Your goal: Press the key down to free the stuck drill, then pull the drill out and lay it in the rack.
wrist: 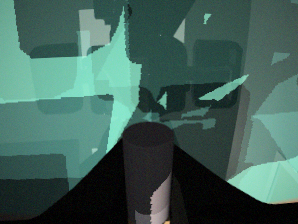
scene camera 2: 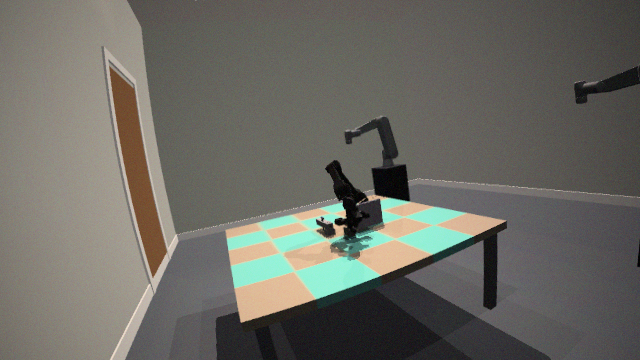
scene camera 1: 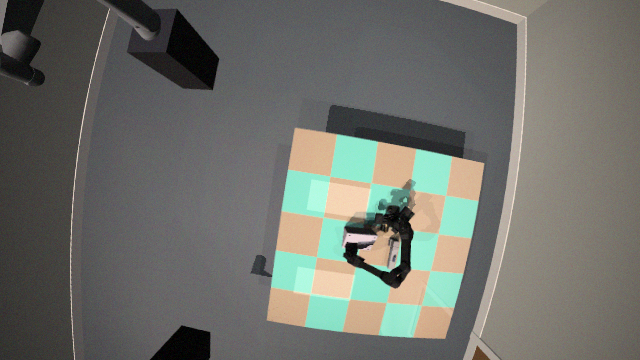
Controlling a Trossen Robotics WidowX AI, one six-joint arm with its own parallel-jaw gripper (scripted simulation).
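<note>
The gripper [wrist: 142, 145] is carrying a drill.
</note>
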